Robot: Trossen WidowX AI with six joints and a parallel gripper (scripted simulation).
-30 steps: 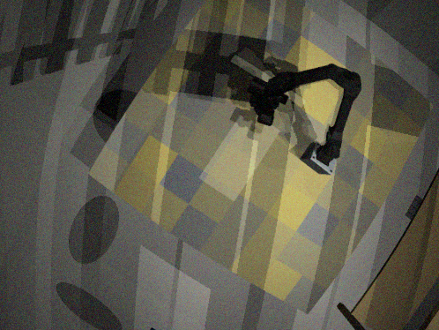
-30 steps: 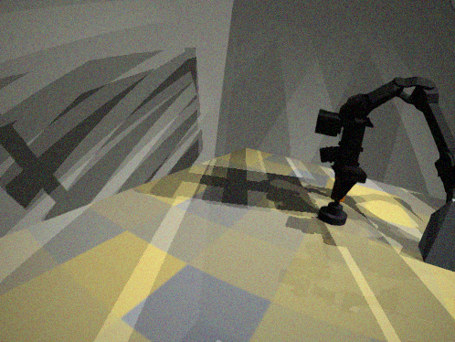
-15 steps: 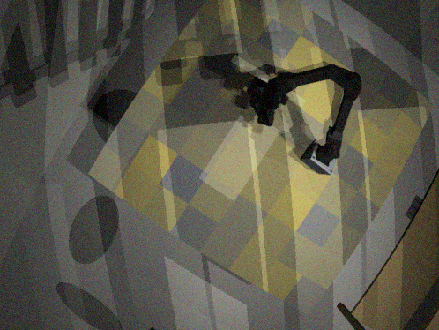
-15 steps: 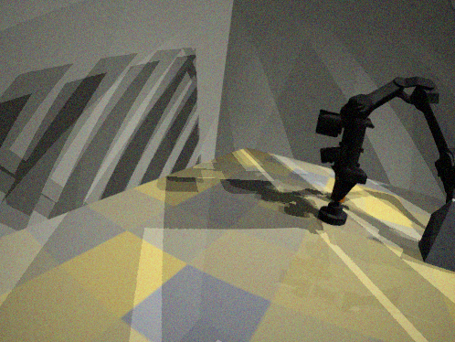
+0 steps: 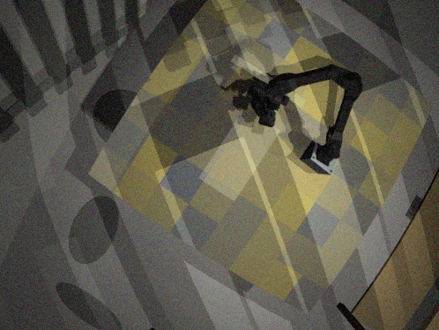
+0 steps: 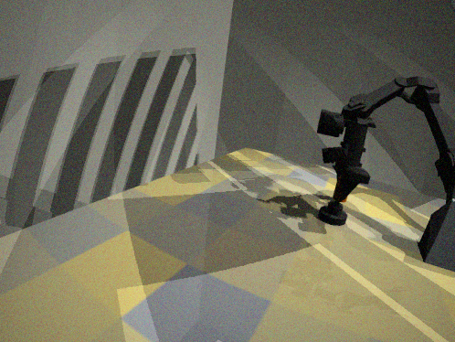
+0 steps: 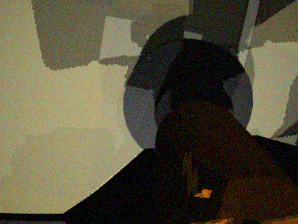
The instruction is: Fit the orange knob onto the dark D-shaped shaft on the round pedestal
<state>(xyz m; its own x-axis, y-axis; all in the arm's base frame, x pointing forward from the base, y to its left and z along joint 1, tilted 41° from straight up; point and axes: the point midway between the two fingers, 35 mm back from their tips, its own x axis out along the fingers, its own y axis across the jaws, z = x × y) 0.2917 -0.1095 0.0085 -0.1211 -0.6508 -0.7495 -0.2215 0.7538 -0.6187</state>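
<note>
The orange knob lies 2 cm above my gripper tip. Also, from my gripper tip: round dark pedestal: 4 cm below.
</note>
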